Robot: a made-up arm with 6 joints.
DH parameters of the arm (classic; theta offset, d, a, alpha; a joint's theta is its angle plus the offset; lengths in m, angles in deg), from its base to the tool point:
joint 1: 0 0.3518 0.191 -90
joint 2: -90 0 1.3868 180
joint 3: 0 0 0.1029 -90
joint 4: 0 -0.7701 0 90
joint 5: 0 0 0 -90
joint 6: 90 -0.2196 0 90
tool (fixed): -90 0 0 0
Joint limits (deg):
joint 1: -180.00..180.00
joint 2: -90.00..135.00
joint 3: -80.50..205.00
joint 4: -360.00..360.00
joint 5: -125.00..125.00
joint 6: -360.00..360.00
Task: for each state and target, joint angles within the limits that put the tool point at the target. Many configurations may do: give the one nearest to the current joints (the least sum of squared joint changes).
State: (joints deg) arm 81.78 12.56 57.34 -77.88 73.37 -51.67
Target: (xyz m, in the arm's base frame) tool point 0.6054 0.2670 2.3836
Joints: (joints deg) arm 43.03 -1.37 43.81 -84.56 85.59 -51.67
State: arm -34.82 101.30 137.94 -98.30 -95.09 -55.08
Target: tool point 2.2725 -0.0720 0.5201
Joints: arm -7.30 99.22 119.60 -94.80 -83.40 -55.08
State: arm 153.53 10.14 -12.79 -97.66 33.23 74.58
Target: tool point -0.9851 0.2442 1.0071
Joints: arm 172.29 7.44 -45.74 -101.95 30.73 74.58
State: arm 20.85 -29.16 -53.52 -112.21 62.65 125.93
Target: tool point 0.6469 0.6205 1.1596
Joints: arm 54.28 -0.06 -42.30 -112.17 53.27 125.93
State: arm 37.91 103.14 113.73 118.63 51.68 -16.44
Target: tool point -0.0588 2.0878 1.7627
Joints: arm 89.93 56.29 92.83 116.21 18.10 -16.44
